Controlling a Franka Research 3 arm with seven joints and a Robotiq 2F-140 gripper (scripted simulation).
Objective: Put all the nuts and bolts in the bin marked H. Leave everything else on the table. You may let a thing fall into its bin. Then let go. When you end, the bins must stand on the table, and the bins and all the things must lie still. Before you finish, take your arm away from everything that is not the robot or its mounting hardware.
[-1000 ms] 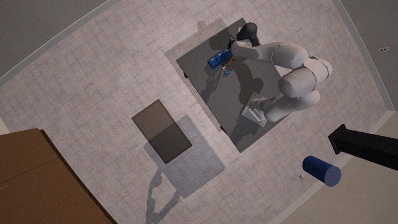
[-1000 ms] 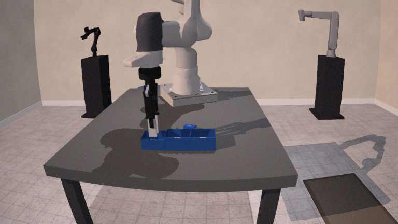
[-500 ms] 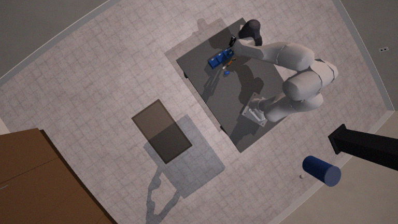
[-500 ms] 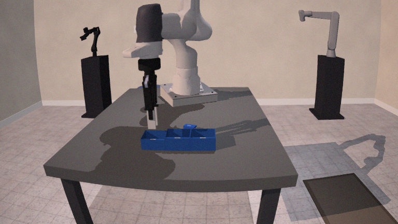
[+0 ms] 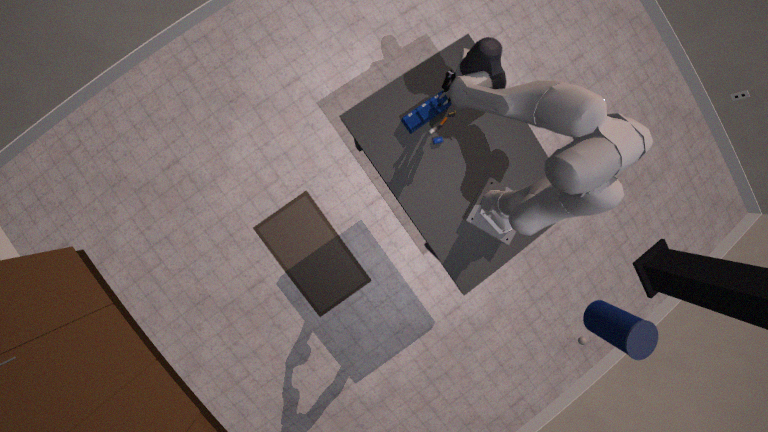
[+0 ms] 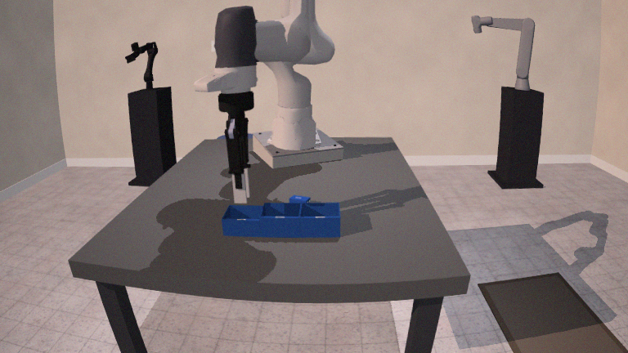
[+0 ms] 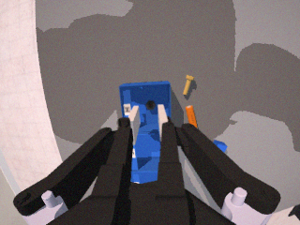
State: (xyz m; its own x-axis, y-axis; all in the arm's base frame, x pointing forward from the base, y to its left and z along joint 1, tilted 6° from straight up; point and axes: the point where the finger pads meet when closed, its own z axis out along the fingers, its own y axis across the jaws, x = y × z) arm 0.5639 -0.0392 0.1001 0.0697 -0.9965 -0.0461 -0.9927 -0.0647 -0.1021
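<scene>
Right now my hand is 70 mm past the yellow bolt, 40 mm to the left of it and 90 mm above it. The rest, counted from my hand: orange stick-like thing: 80 mm behind, 30 mm to the left, 90 mm below; then dark round piece: 90 mm below; then blue bin: 80 mm to the left, 80 mm below.
</scene>
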